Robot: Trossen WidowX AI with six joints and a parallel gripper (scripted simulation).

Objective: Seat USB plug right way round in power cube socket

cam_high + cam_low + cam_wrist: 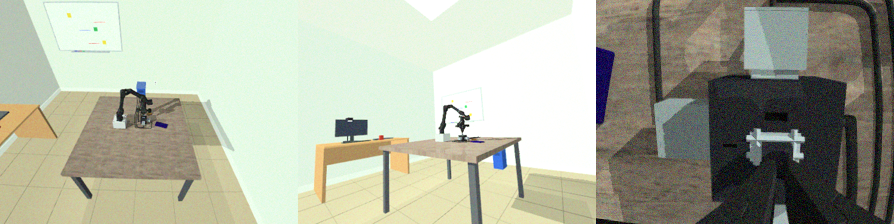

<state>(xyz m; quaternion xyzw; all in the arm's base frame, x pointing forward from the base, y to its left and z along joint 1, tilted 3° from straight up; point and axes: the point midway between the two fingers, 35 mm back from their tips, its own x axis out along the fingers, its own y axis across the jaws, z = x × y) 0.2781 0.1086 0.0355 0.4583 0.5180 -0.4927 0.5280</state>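
My gripper tip is now 20 mm above the metal USB plug. Also, from my gripper tip: purple flat object 230 mm ahead, 100 mm below, 20 mm to the right.
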